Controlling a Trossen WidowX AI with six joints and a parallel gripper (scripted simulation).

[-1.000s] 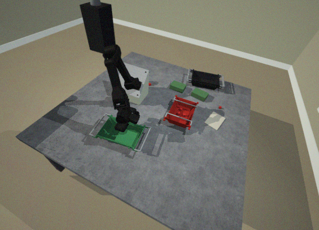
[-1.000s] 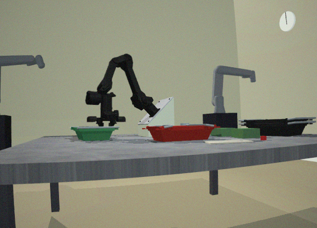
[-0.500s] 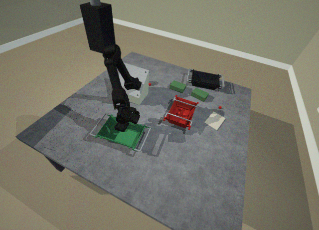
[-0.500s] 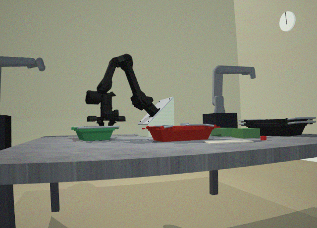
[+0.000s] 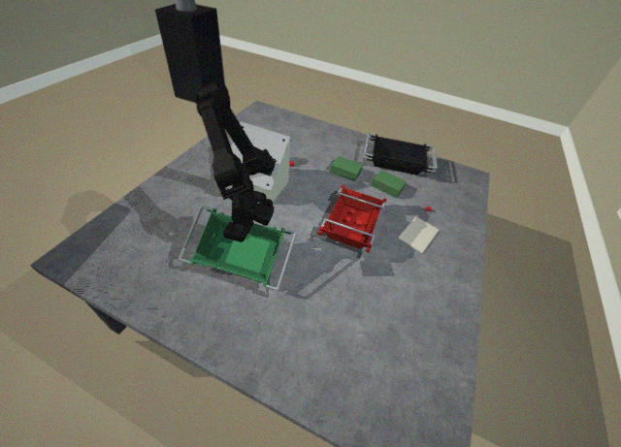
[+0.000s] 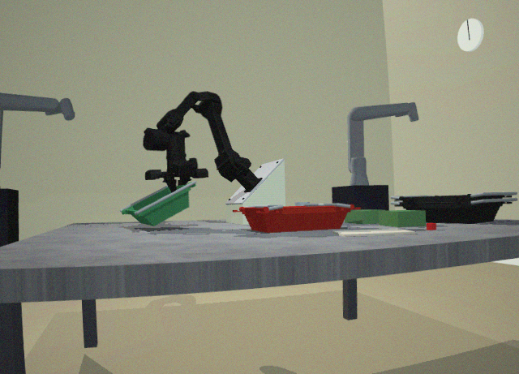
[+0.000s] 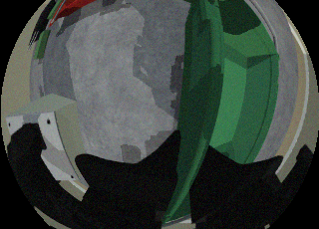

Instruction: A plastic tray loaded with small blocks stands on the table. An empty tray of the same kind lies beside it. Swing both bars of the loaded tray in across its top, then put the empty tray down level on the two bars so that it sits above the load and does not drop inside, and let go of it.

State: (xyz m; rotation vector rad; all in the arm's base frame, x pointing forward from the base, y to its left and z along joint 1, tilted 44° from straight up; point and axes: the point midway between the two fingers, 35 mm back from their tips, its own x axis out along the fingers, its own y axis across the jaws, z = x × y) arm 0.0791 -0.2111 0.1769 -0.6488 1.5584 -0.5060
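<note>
Now: gripper tip 1 cm short of the green tray and 7 cm to the left of it. Round my gripper tip: pale flat card (53 cm ahead, 32 cm to the left, 8 cm below); then small red cube (55 cm ahead, 47 cm to the left, 7 cm below).
</note>
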